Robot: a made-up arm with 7 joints. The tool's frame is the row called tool. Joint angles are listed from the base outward.
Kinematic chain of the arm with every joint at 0, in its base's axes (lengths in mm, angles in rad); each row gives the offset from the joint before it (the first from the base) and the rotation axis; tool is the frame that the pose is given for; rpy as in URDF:
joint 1: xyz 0 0 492.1 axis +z
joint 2: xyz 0 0 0 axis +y
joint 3: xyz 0 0 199.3 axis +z
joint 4: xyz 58.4 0 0 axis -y
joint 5: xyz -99.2 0 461.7 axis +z
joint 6: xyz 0 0 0 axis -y
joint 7: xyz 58.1 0 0 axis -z
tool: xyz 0 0 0 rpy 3.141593 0 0
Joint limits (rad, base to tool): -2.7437..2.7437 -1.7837..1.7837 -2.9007..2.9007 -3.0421..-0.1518 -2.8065..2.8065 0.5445..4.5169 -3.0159..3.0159
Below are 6 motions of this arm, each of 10 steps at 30 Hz.
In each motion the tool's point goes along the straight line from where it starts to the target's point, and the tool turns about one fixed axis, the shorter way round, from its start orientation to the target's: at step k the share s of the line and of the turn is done. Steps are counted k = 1, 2, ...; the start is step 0. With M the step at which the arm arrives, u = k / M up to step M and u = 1 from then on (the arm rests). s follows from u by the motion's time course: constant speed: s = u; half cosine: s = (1 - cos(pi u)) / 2; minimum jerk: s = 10 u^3 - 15 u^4 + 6 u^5.
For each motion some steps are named. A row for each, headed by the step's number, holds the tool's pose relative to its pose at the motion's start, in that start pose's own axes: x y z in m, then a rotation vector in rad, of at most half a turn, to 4 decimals.
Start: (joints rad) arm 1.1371 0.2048 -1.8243 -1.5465 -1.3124 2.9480 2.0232
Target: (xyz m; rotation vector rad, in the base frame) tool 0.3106 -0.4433 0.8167 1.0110 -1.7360 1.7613
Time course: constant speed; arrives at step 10
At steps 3, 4, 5, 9, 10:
3: 0.0358 0.0694 0.0173 -0.1504 0.0581 0.0503
4: 0.0477 0.0925 0.0231 -0.2005 0.0774 0.0671
5: 0.0596 0.1157 0.0289 -0.2507 0.0968 0.0838
9: 0.1073 0.2082 0.0519 -0.4512 0.1742 0.1509
10: 0.1193 0.2313 0.0577 -0.5014 0.1935 0.1677

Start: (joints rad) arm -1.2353 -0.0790 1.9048 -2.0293 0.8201 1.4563 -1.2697
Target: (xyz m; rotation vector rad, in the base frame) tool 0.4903 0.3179 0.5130 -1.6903 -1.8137 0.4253
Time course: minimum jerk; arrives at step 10
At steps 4, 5, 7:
4: -0.0140 0.0107 -0.0122 -0.0546 -0.0471 0.0438
5: -0.0220 0.0169 -0.0192 -0.0860 -0.0742 0.0690
7: -0.0369 0.0282 -0.0321 -0.1440 -0.1242 0.1154

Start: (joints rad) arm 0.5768 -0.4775 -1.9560 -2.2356 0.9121 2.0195 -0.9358
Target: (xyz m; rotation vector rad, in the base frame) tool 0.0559 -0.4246 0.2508 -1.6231 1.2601 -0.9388
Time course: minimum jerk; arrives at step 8
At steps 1, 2, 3, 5, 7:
1: -0.0020 0.0015 0.0001 -0.0008 0.0014 0.0035
2: -0.0126 0.0097 0.0008 -0.0051 0.0091 0.0223
3: -0.0335 0.0257 0.0021 -0.0135 0.0242 0.0593
5: -0.0883 0.0677 0.0054 -0.0355 0.0638 0.1561
7: -0.1199 0.0920 0.0074 -0.0481 0.0866 0.2119

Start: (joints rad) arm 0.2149 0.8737 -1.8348 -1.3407 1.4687 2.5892 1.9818
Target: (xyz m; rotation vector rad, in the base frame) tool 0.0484 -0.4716 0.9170 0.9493 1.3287 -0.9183
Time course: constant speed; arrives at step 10
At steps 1, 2, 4, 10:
1: 0.0133 -0.0198 -0.0088 0.0189 -0.0092 0.0669
2: 0.0266 -0.0397 -0.0176 0.0378 -0.0184 0.1338
4: 0.0532 -0.0793 -0.0352 0.0756 -0.0367 0.2676
10: 0.1330 -0.1983 -0.0880 0.1889 -0.0919 0.6689

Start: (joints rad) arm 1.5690 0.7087 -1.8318 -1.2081 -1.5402 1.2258 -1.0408
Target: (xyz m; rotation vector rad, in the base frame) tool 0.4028 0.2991 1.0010 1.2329 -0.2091 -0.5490
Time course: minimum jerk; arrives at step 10
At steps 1, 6, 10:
1: -0.0012 0.0002 -0.0001 0.0006 0.0014 0.0018
6: -0.0958 0.0138 -0.0067 0.0471 0.1121 0.1468
10: -0.1404 0.0202 -0.0099 0.0690 0.1643 0.2151

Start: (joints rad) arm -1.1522 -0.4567 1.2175 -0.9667 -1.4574 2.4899 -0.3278
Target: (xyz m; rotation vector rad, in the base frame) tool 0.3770 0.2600 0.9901 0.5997 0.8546 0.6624
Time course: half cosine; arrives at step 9
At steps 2, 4, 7, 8, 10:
2: 0.0009 -0.0122 0.0031 0.0185 0.0298 -0.0340
4: 0.0033 -0.0432 0.0110 0.0653 0.1052 -0.1200
7: 0.0070 -0.0923 0.0235 0.1395 0.2248 -0.2565
8: 0.0077 -0.1013 0.0259 0.1532 0.2469 -0.2817
10: 0.0080 -0.1045 0.0267 0.1580 0.2546 -0.2905

